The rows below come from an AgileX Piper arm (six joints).
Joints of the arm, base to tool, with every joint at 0 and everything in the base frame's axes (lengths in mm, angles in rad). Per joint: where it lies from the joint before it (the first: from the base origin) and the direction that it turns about. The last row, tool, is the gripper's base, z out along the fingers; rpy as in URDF.
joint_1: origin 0 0 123 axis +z
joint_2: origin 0 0 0 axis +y
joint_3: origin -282.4 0 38.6 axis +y
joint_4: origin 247.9 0 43.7 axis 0.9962 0 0.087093
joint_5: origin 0 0 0 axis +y
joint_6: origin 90.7 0 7.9 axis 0.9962 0 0.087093
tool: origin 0 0 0 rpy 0 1.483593 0
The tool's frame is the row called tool.
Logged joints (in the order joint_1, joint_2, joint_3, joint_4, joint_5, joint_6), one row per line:
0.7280 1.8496 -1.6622 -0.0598 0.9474 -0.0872
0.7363 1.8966 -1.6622 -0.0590 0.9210 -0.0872
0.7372 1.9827 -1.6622 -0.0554 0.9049 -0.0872
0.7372 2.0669 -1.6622 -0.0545 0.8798 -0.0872
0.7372 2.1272 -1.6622 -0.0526 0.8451 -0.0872
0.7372 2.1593 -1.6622 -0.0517 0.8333 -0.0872
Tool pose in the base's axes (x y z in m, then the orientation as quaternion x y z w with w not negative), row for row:
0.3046 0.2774 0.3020 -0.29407 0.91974 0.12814 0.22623
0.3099 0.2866 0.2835 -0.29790 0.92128 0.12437 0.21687
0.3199 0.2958 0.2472 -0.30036 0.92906 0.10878 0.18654
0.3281 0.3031 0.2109 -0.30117 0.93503 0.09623 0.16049
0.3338 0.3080 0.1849 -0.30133 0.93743 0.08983 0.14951
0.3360 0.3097 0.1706 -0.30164 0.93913 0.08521 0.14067
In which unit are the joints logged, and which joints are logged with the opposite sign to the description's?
The joints are logged in radians. Opposite sign: joint_4, joint_6.
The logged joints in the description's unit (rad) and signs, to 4 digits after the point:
0.7280 1.8496 -1.6622 0.0598 0.9474 0.0872
0.7363 1.8966 -1.6622 0.0590 0.9210 0.0872
0.7372 1.9827 -1.6622 0.0554 0.9049 0.0872
0.7372 2.0669 -1.6622 0.0545 0.8798 0.0872
0.7372 2.1272 -1.6622 0.0526 0.8451 0.0872
0.7372 2.1593 -1.6622 0.0517 0.8333 0.0872

